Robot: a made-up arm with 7 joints.
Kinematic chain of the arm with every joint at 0, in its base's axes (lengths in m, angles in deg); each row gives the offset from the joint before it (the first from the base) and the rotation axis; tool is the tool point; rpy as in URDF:
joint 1: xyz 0 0 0.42 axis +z
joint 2: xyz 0 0 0 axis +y
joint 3: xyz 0 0 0.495 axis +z
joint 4: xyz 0.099 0 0 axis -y
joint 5: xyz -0.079 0 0.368 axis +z
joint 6: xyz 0 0 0 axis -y
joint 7: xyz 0.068 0 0 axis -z
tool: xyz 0 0 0 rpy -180 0 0
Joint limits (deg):
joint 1: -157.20..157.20
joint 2: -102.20..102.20
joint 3: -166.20..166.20
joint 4: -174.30..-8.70
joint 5: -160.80..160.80
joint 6: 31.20..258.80
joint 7: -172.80..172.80
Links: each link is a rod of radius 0.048 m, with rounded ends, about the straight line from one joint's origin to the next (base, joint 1, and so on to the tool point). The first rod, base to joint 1, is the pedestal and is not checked.
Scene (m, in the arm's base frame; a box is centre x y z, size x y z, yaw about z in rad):
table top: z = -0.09
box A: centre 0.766 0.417 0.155 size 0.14 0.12 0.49 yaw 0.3
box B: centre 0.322 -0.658 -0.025 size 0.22 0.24 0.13 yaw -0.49
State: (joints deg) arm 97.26 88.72 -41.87 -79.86 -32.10 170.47 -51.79
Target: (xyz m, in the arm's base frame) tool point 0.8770 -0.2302 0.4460
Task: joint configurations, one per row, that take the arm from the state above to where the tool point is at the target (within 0.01 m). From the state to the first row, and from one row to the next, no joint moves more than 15 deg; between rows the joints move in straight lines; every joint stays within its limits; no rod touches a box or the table.
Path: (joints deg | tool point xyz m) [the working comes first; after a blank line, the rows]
Joints at the target: 5.45 76.54 -64.83 -55.17 -24.29 147.29 -51.79
Straight joint move there: touches box A.

1: 87.19 75.35 -42.24 -80.30 -37.09 167.84 -46.52 | 0.3121 0.7445 0.2434
2: 77.12 61.99 -42.61 -80.73 -42.08 165.20 -41.24 | 0.4441 0.6942 0.4164
3: 67.05 48.62 -42.98 -81.17 -47.06 162.57 -35.97 | 0.5529 0.5838 0.5882
4: 56.98 35.25 -43.35 -81.61 -52.05 159.93 -30.69 | 0.6167 0.4255 0.7497
5: 46.91 21.89 -43.73 -82.05 -57.04 157.30 -25.42 | 0.6200 0.2390 0.8927
6: 36.84 8.52 -44.10 -82.48 -62.03 154.66 -20.14 | 0.5558 0.0489 1.0101
7: 30.57 22.12 -48.24 -77.02 -54.48 153.19 -26.47 | 0.6588 0.0273 0.9350
8: 24.29 35.73 -52.39 -71.56 -46.93 151.72 -32.80 | 0.7487 -0.0159 0.8396
9: 18.01 49.33 -56.53 -66.09 -39.39 150.24 -39.13 | 0.8190 -0.0767 0.7253
10: 11.73 62.93 -60.68 -60.63 -31.84 148.77 -45.46 | 0.8636 -0.1504 0.5934
11: 5.45 76.54 -64.83 -55.17 -24.29 147.29 -51.79 | 0.8770 -0.2302 0.4460

